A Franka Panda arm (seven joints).
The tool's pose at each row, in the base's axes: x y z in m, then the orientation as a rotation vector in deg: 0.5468 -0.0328 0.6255 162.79 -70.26 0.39; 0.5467 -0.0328 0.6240 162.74 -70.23 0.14; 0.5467 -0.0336 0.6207 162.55 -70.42 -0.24; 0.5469 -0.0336 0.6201 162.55 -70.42 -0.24; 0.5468 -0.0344 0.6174 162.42 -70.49 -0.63; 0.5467 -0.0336 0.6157 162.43 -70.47 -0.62; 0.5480 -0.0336 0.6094 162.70 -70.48 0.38; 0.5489 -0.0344 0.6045 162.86 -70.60 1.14; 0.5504 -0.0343 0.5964 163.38 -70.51 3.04; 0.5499 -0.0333 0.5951 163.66 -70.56 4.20; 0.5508 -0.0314 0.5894 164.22 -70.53 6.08; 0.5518 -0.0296 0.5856 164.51 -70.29 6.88
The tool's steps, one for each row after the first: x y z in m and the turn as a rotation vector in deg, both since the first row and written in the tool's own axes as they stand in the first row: -0.0001 0.0000 0.0015 -0.12 -0.13 -0.01; 0.0004 0.0004 0.0048 -0.31 -0.31 0.15; 0.0005 0.0003 0.0054 -0.31 -0.31 0.15; 0.0010 0.0008 0.0082 -0.49 -0.51 0.22; 0.0003 0.0002 0.0098 -0.49 -0.51 0.20; 0.0010 -0.0010 0.0161 0.00 -0.01 0.15; 0.0021 -0.0013 0.0210 0.38 0.36 0.20; 0.0029 -0.0028 0.0291 1.29 1.30 0.04; 0.0018 -0.0032 0.0303 1.86 1.86 0.02; 0.0009 -0.0054 0.0359 2.84 2.75 -0.12; 0.0002 -0.0075 0.0396 3.23 3.14 -0.32
